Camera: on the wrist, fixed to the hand. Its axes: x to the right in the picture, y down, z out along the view.
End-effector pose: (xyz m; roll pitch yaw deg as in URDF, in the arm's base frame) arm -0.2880 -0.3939 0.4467 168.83 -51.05 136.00
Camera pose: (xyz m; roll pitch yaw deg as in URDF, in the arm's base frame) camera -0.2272 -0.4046 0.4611 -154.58 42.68 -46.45
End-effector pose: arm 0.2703 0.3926 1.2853 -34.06 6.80 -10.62
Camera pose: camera 0.2454 0.4103 1.2298 49.83 0.19 174.28
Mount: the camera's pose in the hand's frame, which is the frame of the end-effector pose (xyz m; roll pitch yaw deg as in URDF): -0.0210 0.0433 -0.0412 16.06 8.53 -179.84
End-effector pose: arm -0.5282 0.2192 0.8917 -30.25 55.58 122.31
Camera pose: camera -0.5106 0.1602 0.8766 41.07 -48.09 -51.06
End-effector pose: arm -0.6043 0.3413 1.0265 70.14 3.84 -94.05
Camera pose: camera -0.5496 0.3566 1.0546 -53.77 -0.77 77.98
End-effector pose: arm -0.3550 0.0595 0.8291 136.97 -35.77 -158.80
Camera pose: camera -0.3079 0.0816 0.8652 -124.60 29.45 14.39
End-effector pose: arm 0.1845 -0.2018 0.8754 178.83 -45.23 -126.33
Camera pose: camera 0.1768 -0.1407 0.8901 -163.05 36.70 53.26
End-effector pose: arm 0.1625 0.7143 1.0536 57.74 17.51 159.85
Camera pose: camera 0.1572 0.6545 1.0739 -39.79 -12.70 -27.45
